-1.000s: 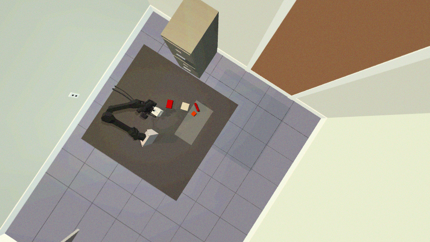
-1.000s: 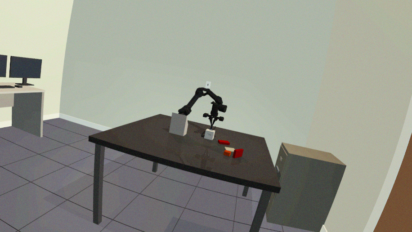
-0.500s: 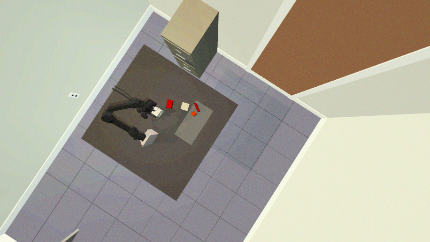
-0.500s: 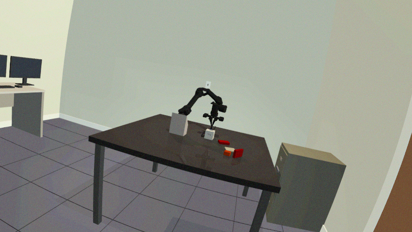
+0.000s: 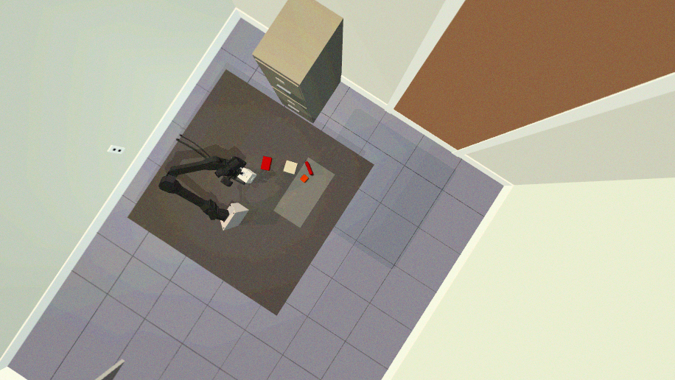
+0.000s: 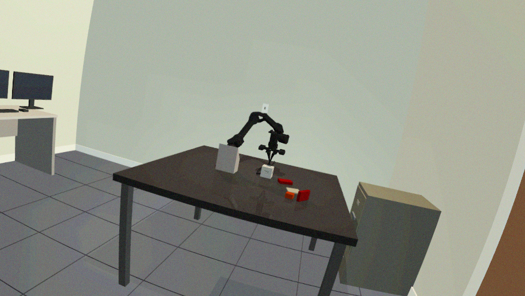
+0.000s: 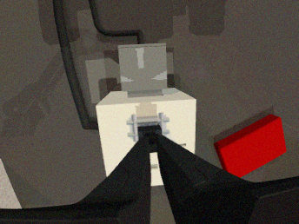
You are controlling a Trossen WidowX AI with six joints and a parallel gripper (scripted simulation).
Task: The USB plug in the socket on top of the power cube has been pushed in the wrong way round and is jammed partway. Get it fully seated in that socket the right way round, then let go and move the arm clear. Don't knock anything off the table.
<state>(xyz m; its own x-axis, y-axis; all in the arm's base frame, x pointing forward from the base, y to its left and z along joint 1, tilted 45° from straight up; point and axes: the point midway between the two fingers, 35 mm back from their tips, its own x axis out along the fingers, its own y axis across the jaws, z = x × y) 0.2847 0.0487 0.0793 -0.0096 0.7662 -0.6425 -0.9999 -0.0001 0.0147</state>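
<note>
Now: the dark USB plug 2 cm below my gripper tip. Also, from my gripper tip: small orange block 21 cm ahead, 36 cm to the right, 10 cm below; grey framed socket 4 cm below; cream block 22 cm ahead, 23 cm to the right, 11 cm below.
</note>
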